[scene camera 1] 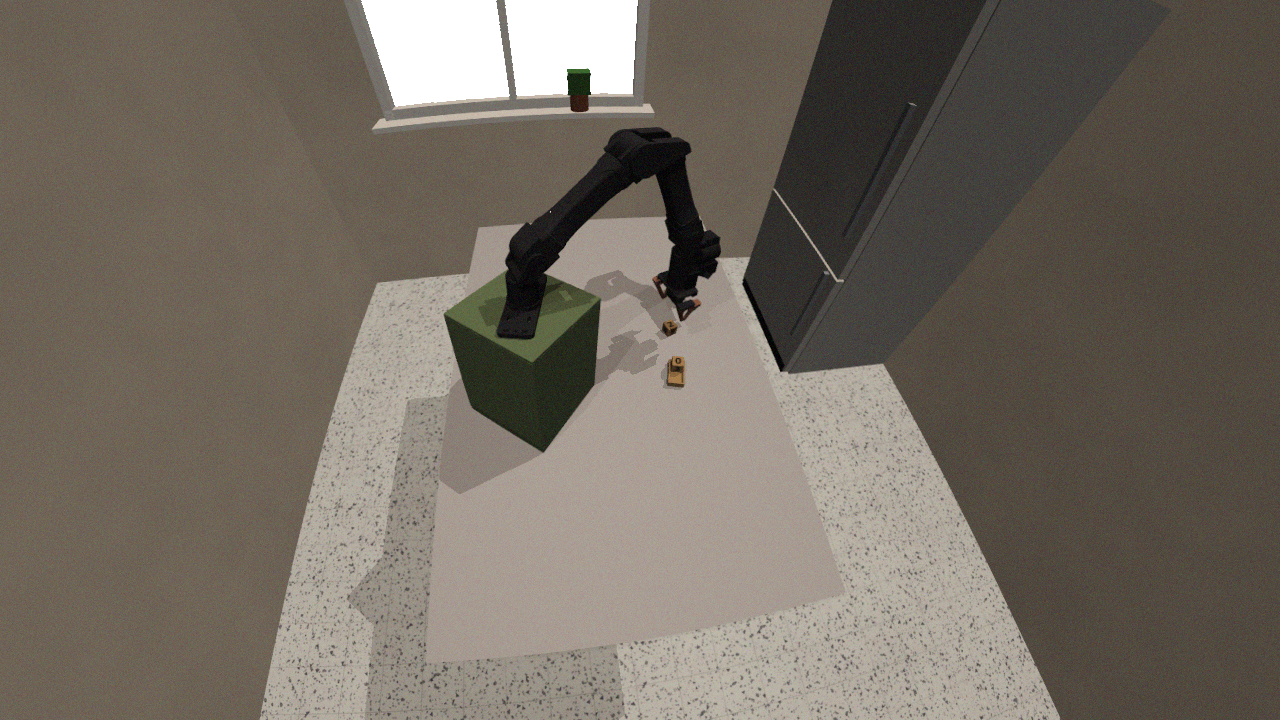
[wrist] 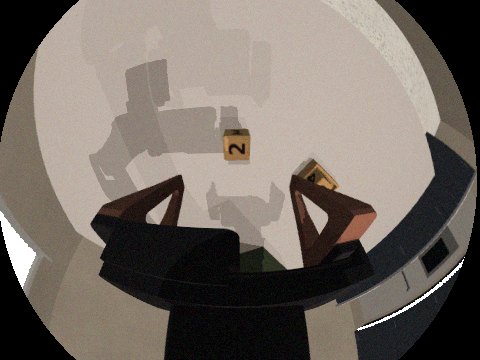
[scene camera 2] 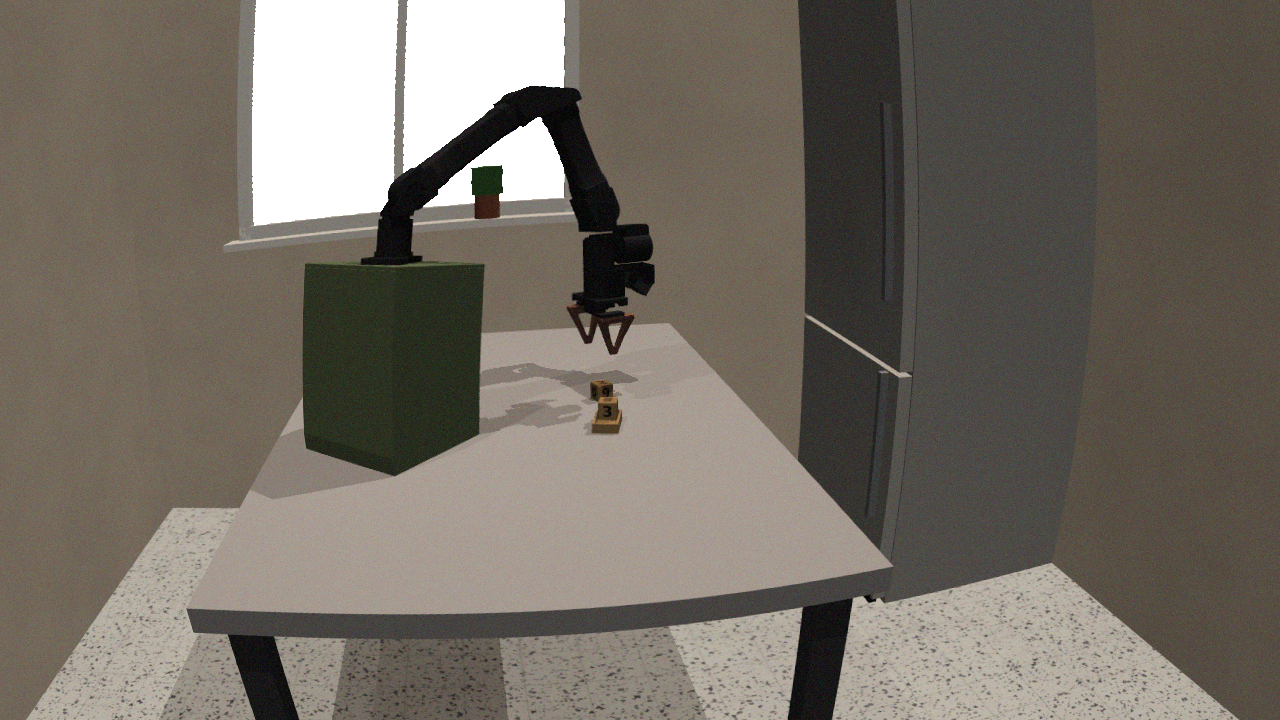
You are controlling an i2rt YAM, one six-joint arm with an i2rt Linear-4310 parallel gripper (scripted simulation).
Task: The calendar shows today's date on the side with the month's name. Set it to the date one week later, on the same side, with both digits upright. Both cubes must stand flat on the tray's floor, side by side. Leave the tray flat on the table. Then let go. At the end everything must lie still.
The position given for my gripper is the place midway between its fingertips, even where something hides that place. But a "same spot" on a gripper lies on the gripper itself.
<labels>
my gripper: scene camera 1; wrist 236, 180; scene camera 2
same spot on my gripper: (scene camera 2: 604, 319) = (scene camera 1: 681, 311)
</labels>
